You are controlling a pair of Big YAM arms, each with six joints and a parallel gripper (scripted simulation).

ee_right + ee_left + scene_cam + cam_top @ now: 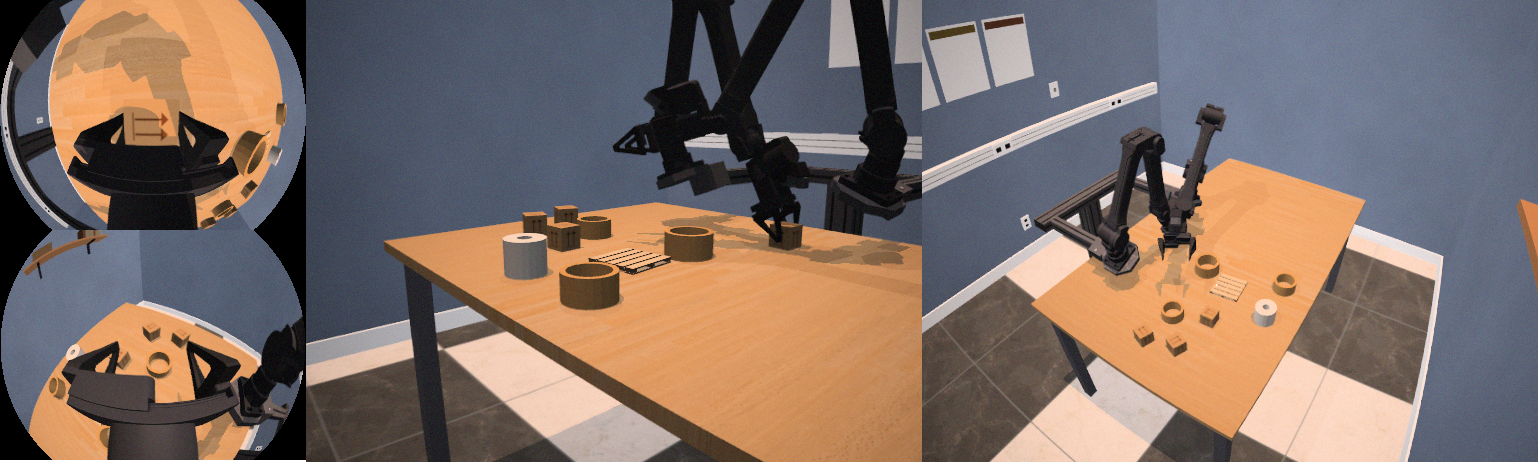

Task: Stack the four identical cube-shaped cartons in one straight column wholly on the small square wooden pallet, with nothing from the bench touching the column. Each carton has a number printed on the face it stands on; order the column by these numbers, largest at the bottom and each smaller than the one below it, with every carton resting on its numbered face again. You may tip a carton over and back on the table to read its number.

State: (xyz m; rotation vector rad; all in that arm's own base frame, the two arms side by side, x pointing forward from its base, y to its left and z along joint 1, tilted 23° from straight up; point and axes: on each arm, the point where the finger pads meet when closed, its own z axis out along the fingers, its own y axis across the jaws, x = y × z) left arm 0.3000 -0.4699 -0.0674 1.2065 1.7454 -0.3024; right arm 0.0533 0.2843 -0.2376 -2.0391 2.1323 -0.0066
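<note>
Now: the wooden pallet 35 cm ahead of my right hand, 17 cm to the right of it and 2 cm below it. From my right hand the other things lie so: brown carton 33 cm ahead, 53 cm to the right.
</note>
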